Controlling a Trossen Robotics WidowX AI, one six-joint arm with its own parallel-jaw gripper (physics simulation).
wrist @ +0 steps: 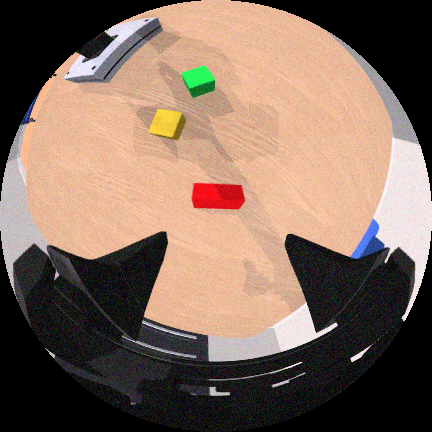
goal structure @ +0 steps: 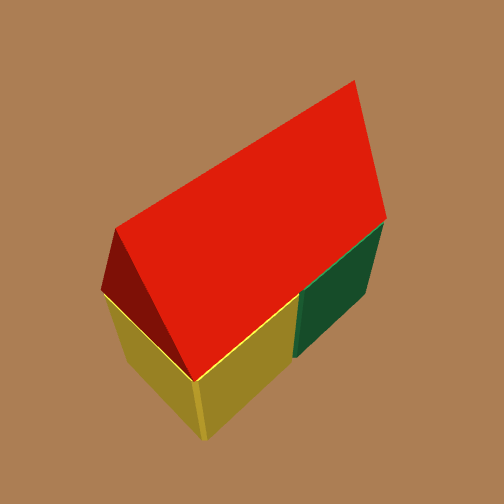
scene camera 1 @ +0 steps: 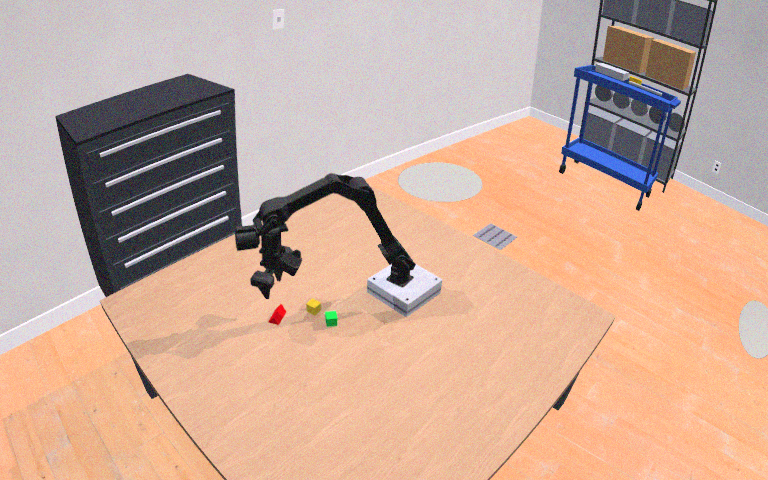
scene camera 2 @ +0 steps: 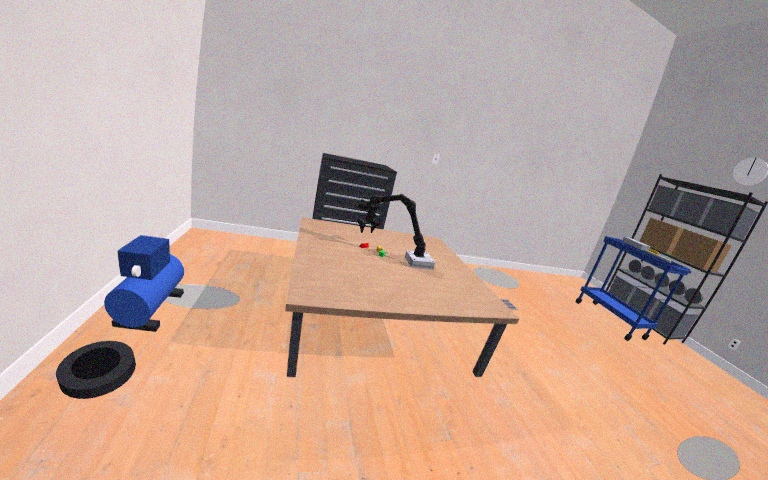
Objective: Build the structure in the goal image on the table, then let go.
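Where they show: gripper, between the fingertips: [wrist: 228, 239] [scene camera 1: 273, 289] [scene camera 2: 366, 232]; arm's base, origin of its link: [scene camera 1: 400, 278] [scene camera 2: 418, 255].
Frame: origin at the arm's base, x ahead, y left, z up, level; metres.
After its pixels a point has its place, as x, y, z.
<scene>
A red elongated block [scene camera 1: 276, 314] @(0.355, -0.202, -0.031) [scene camera 2: 364, 245] @(0.346, -0.201, -0.040) [wrist: 218, 196] @(0.342, -0.207, -0.031) lies on the table [scene camera 1: 362, 384] @(0.390, 0.153, -0.056) [scene camera 2: 339, 288] @(0.645, 0.385, -0.056) [wrist: 320, 150] @(0.470, -0.057, -0.056), apart from the two cubes. A yellow cube [scene camera 1: 313, 306] @(0.257, -0.136, -0.023) [scene camera 2: 379, 249] @(0.253, -0.129, -0.032) [wrist: 167, 124] @(0.251, -0.149, -0.023) sits between the red block and the robot base. A green cube [scene camera 1: 331, 318] @(0.261, -0.061, -0.024) [scene camera 2: 382, 254] @(0.255, -0.052, -0.036) [wrist: 199, 80] @(0.258, -0.079, -0.023) sits near the yellow cube with a small gap between them. My gripper [scene camera 1: 272, 287] @(0.347, -0.213, 0.055) [scene camera 2: 367, 230] @(0.347, -0.213, 0.055) [wrist: 228, 239] @(0.347, -0.213, 0.055) is wide open and empty, above the table near the red block. In the wrist view the red block lies ahead of the fingertips.
The white robot base [scene camera 1: 404, 288] @(0.031, 0.038, 0.000) [scene camera 2: 420, 259] @(0.020, 0.069, 0.000) [wrist: 115, 55] stands on the table to the right of the cubes in the scene views. A dark drawer cabinet [scene camera 1: 152, 169] [scene camera 2: 355, 189] stands behind the table. A blue cart [scene camera 1: 611, 164] [scene camera 2: 620, 308] stands on the floor at the right.
</scene>
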